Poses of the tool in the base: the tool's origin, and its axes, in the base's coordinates. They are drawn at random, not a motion.
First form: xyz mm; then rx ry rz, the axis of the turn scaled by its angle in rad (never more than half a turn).
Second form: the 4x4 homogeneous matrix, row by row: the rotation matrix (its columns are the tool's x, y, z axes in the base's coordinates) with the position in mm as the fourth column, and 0 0 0 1 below. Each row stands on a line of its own. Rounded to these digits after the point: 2 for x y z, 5 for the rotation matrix.
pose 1, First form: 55.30, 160.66, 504.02, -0.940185, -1.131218, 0.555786
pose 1, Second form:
0.35647, 0.07739, -0.93110, 55.30
0.78431, 0.51677, 0.34323, 160.66
0.50773, -0.85262, 0.12351, 504.02
0, 0, 0, 1

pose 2, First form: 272.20, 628.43, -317.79, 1.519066, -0.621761, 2.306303
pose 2, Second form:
-0.38994, -0.47928, 0.78628, 272.20
0.01910, -0.85790, -0.51346, 628.43
0.92064, -0.18520, 0.34368, -317.79
0, 0, 0, 1

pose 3, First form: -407.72, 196.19, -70.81, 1.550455, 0.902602, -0.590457
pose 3, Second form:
0.57195, 0.81189, 0.11709, -407.72
0.21798, -0.01282, -0.97587, 196.19
-0.79080, 0.58367, -0.18431, -70.81
0, 0, 0, 1

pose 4, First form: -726.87, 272.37, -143.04, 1.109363, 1.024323, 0.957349
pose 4, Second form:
0.25257, -0.09084, 0.96330, -726.87
0.95497, 0.18358, -0.23308, 272.37
-0.15567, 0.97880, 0.13312, -143.04
0, 0, 0, 1

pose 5, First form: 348.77, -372.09, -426.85, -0.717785, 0.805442, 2.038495
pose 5, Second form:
-0.50918, -0.83693, -0.20072, 348.77
0.47370, -0.46723, 0.74652, -372.09
-0.71857, 0.28503, 0.63436, -426.85
0, 0, 0, 1

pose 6, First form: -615.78, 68.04, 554.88, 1.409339, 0.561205, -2.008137
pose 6, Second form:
-0.24310, 0.69294, -0.67877, -615.78
-0.24064, -0.72097, -0.64984, 68.04
-0.93968, 0.00536, 0.34202, 554.88
0, 0, 0, 1

